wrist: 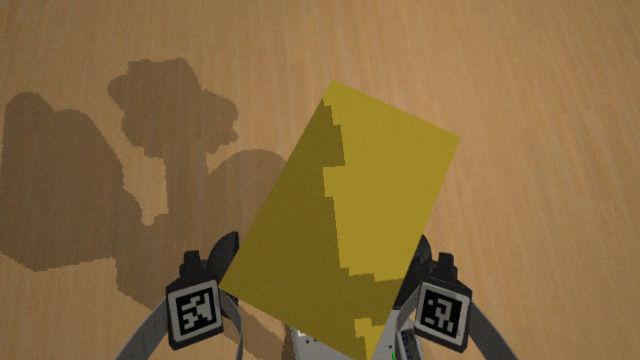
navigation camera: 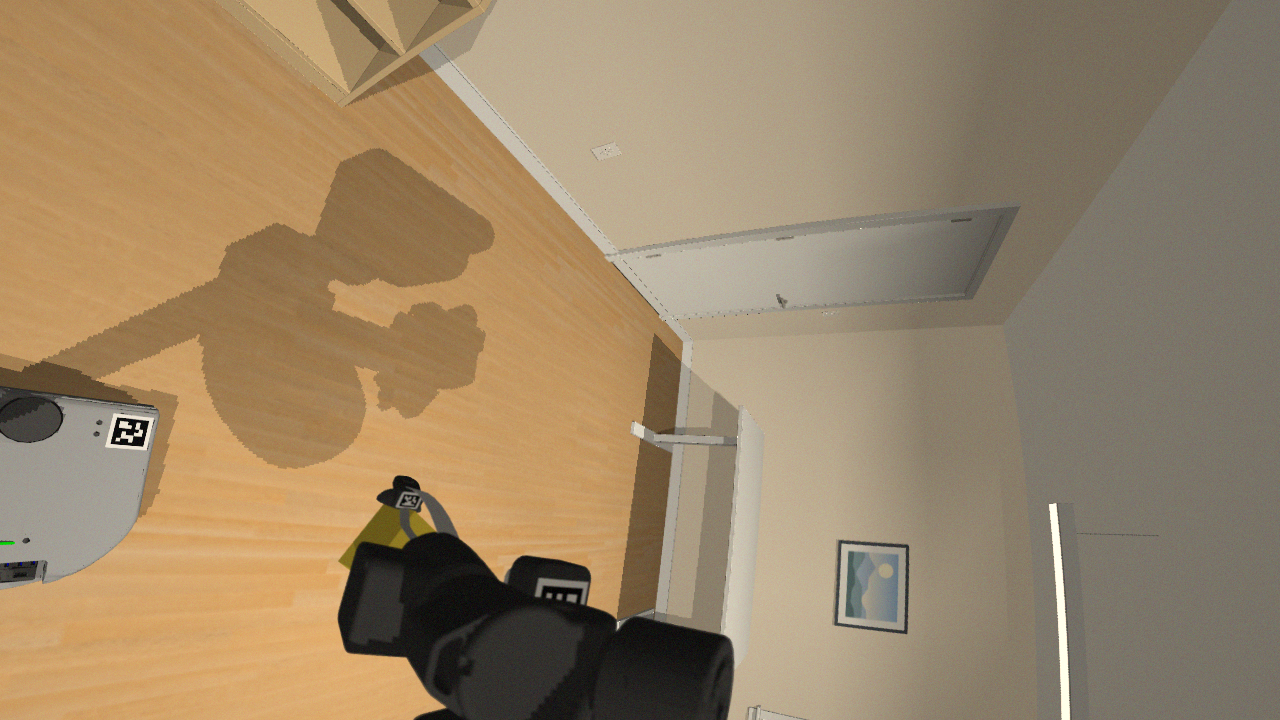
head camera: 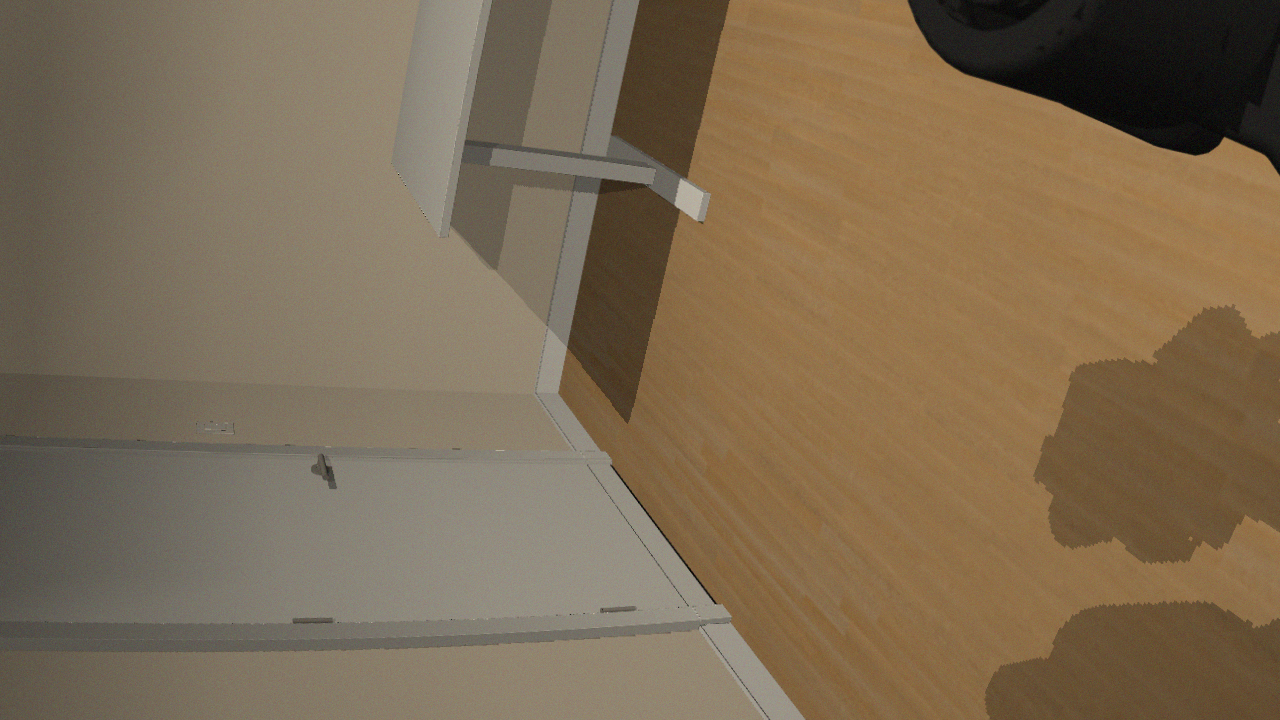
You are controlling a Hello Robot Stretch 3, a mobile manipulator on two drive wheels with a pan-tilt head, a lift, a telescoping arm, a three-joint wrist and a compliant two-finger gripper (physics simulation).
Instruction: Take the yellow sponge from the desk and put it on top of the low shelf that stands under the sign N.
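Seen in the pictures: gripper, fingertip midpoint: (wrist: 322, 257); robot's base at its link origin: (navigation camera: 31, 416).
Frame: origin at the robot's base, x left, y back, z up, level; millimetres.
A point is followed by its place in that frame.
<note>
The yellow sponge (navigation camera: 380, 530) @(x -211, y 21, z 909 mm) (wrist: 350, 215) @(x -243, y 56, z 932 mm) is a flat block between the two fingertips of my gripper (wrist: 322, 257) @(x -232, y 43, z 882 mm). In the wrist view it is turned at a slant, partly in shadow, with a fingertip pressed at each side and wood floor beyond it. The gripper is shut on it, and it is held up in the air. In the navigation view one fingertip shows and the wrist hides part of the sponge. The white desk (head camera: 438, 116) @(x -2590, y -100, z 720 mm) (navigation camera: 747, 528) @(x -2665, y 342, z 720 mm) stands along the wall. No sign N shows in these views.
A low wooden shelf (navigation camera: 295, 55) @(x -193, y -994, z 48 mm) shows in part at the top left of the navigation view; its sign is not visible. A closed door (head camera: 358, 537) @(x -2339, y -1148, z 865 mm) (navigation camera: 850, 268) @(x -2350, y -1147, z 1350 mm) is near the room corner. My base (navigation camera: 80, 483) @(x -79, y 95, z 160 mm) is at the left. A picture (navigation camera: 872, 586) @(x -3063, y 709, z 1483 mm) hangs above the desk.
</note>
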